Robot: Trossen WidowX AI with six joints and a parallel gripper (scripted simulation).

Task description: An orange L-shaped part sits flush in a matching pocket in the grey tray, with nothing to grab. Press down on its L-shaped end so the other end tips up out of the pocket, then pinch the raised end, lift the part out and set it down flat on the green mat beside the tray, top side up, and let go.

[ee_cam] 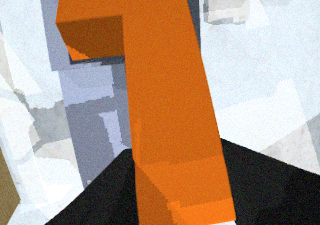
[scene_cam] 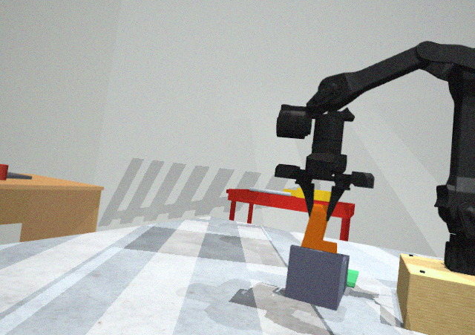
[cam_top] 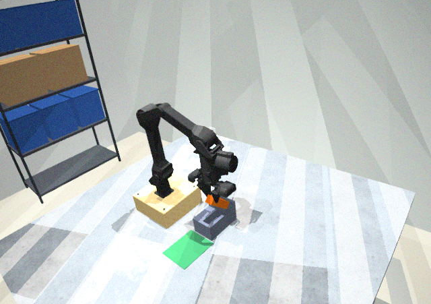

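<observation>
Now: the green mat 10 mm behind my gripper tip, 140 mm to the right of it and 150 mm below it. The rest, counted from my gripper tip: grey tray: 20 mm behind, 10 mm to the left, 150 mm below; then orange L-shaped part: 20 mm behind, 30 mm to the left, 30 mm below.
</observation>
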